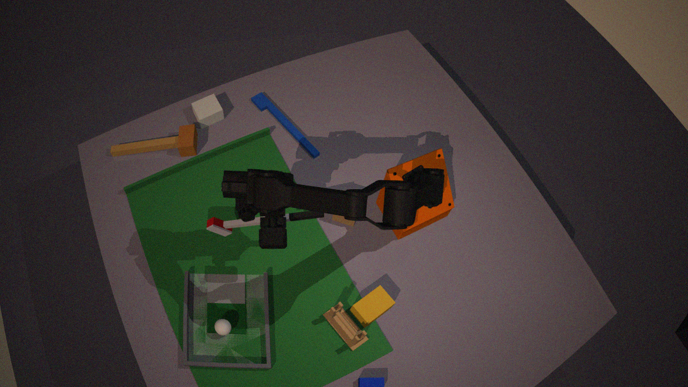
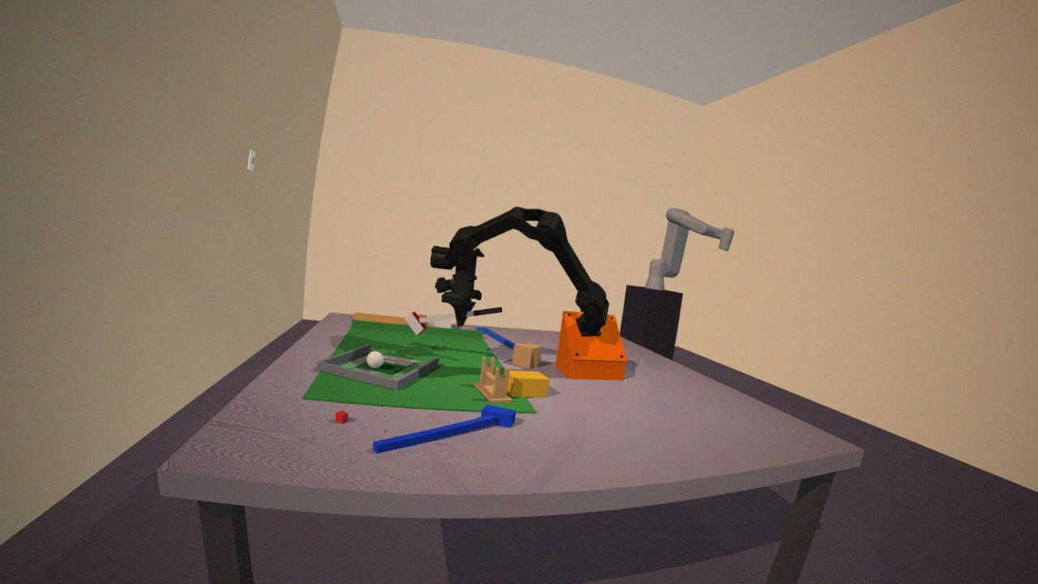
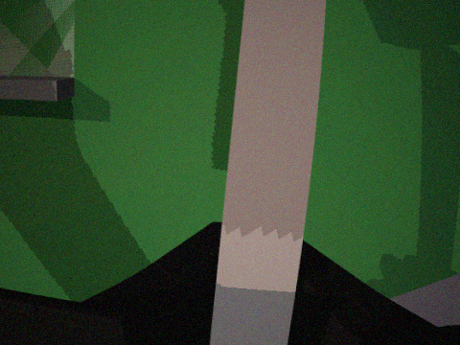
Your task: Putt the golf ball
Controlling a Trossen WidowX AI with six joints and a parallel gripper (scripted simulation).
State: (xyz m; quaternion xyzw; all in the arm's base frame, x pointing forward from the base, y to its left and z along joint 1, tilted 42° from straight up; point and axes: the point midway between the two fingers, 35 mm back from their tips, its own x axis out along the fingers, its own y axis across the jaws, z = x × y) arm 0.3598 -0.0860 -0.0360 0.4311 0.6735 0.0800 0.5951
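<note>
The red putter is 3 cm ahead of my gripper tip, 2 cm above it and 1 cm to the right of it. Also, from my gripper tip: tan cube: 20 cm behind, 7 cm below, 2 cm to the left; then white golf ball: 24 cm ahead, 15 cm to the left, 7 cm below; then green mat: 12 cm ahead, 10 cm below, 2 cm to the left.
</note>
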